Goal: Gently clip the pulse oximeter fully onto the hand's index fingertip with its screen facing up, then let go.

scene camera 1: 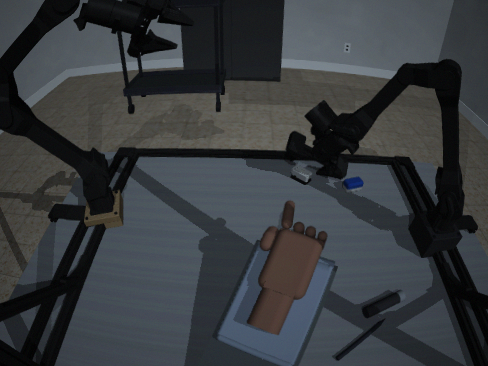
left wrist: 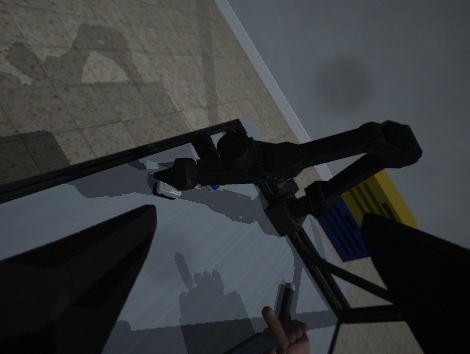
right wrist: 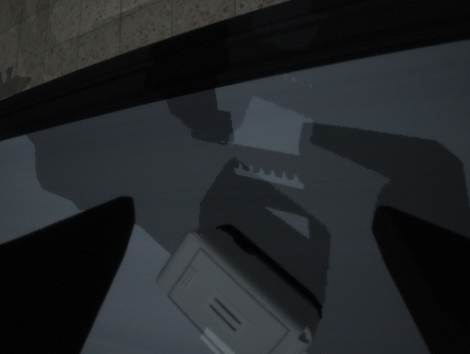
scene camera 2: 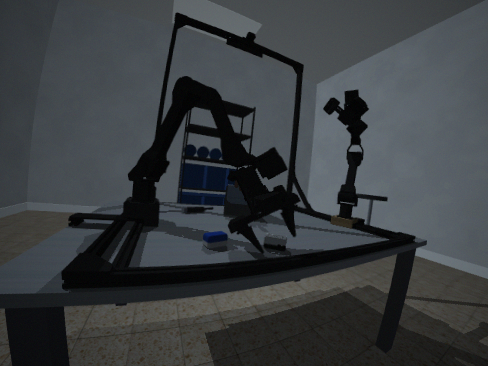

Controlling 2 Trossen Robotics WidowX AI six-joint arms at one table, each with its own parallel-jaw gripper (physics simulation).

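Observation:
The pulse oximeter, a small white clip with a dark side (scene camera 1: 301, 173) (scene camera 2: 275, 241) (left wrist: 168, 190) (right wrist: 235, 300), lies on the table near the far edge in scene camera 1. In the right wrist view its face shows a panel outline and two short lines. My right gripper (scene camera 1: 316, 167) (right wrist: 256, 213) is open and empty, low over the table, its fingertips either side of the oximeter and apart from it. My left gripper (scene camera 1: 184, 35) is open and empty, high up at the left. The brown hand (scene camera 1: 292, 260) rests palm-down; its index finger (scene camera 1: 288, 214) is extended and bare.
A blue and white block (scene camera 1: 353, 183) (scene camera 2: 215, 237) lies near the oximeter. The hand lies on a light blue tray (scene camera 1: 280, 350). A dark cylinder (scene camera 1: 382, 304) and a thin pen (scene camera 1: 359, 340) lie to its right. A black frame rail (scene camera 1: 210, 153) runs along the far edge.

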